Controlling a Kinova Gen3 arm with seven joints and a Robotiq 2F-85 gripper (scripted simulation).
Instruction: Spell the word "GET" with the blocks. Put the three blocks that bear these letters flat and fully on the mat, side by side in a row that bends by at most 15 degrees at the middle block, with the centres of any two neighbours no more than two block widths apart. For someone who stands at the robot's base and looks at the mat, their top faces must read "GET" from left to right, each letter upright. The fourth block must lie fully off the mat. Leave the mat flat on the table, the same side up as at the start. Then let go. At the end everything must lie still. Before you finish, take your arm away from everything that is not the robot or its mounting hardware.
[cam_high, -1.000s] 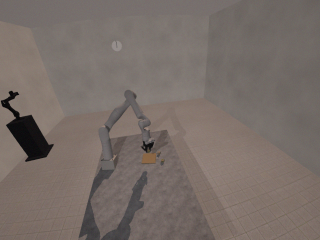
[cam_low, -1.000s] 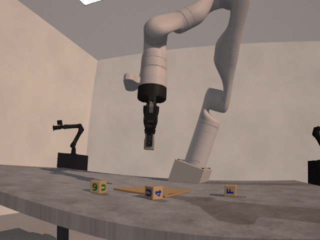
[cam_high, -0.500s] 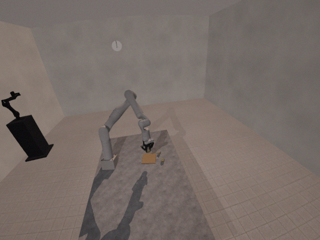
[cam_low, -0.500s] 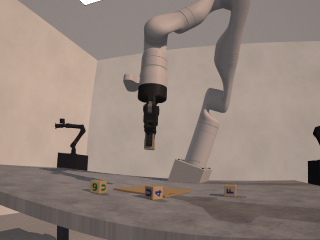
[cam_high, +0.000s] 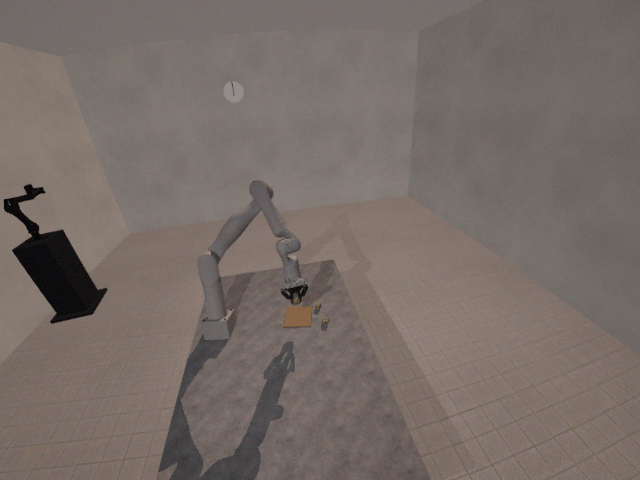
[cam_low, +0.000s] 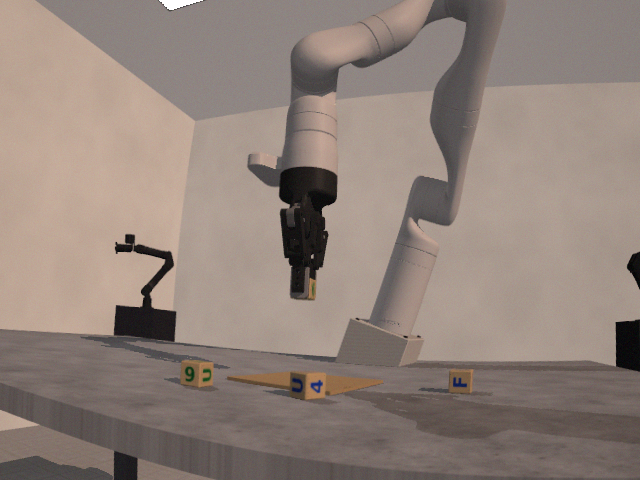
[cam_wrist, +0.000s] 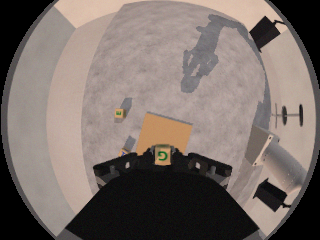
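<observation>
Now: hand 120 mm above the mat and 10 mm to the right of it. Also, from my hand: E block 110 mm below, 110 mm ahead, 80 mm to the right; F block 190 mm to the left, 110 mm below, 30 mm ahead.
</observation>
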